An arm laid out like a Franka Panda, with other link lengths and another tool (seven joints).
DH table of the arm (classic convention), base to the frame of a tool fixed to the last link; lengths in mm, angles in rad. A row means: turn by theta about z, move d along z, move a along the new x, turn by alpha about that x. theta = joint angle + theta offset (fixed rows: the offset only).
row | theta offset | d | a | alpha
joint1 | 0 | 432.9 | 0 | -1.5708
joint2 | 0 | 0 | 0 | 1.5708
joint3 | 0 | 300.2 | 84.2 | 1.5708
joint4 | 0 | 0 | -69.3 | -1.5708
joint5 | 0 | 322.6 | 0 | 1.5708
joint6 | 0 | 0 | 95 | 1.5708
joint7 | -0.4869 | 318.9 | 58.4 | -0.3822
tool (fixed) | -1.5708 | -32.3 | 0 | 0
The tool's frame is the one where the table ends.
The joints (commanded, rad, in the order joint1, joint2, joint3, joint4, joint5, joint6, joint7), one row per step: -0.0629 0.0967 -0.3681 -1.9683 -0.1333 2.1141 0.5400; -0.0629 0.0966 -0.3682 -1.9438 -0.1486 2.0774 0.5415; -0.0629 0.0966 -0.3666 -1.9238 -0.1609 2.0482 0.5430; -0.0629 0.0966 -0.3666 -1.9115 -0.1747 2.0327 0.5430; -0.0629 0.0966 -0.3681 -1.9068 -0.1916 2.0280 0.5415; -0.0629 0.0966 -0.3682 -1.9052 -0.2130 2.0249 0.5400; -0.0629 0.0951 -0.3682 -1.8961 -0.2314 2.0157 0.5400; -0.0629 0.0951 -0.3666 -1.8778 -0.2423 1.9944 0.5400; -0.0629 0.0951 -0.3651 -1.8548 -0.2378 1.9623 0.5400; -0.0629 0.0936 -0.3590 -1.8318 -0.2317 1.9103 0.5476; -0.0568 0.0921 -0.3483 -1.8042 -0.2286 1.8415 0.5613; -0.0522 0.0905 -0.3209 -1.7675 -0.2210 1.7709 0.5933; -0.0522 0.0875 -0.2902 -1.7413 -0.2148 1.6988 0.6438
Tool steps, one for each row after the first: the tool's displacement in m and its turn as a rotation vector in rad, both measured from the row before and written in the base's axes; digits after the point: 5 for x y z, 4 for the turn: -0.00271 -0.00316 0.00627 -0.0096 0.0171 0.0004; -0.00176 -0.00183 0.00529 -0.0080 0.0132 0.0011; -0.00117 -0.00292 0.00389 -0.0111 0.0085 0.0034; -0.00131 -0.00398 0.00207 -0.0143 0.0070 0.0062; -0.00180 -0.00376 0.00100 -0.0172 0.0101 0.0096; -0.00078 -0.00392 0.00451 -0.0161 0.0059 0.0056; -0.00045 -0.00227 0.00606 -0.0098 0.0072 0.0012; -0.00115 0.00059 0.00609 0.0046 0.0066 -0.0075; -0.00559 0.00430 0.00396 0.0122 0.0208 -0.0157; -0.00669 0.00970 0.00420 0.0128 0.0319 -0.0136; -0.00097 0.01683 0.00830 0.0120 0.0200 -0.0173; -0.00627 0.01616 0.00470 0.0107 0.0276 -0.0361
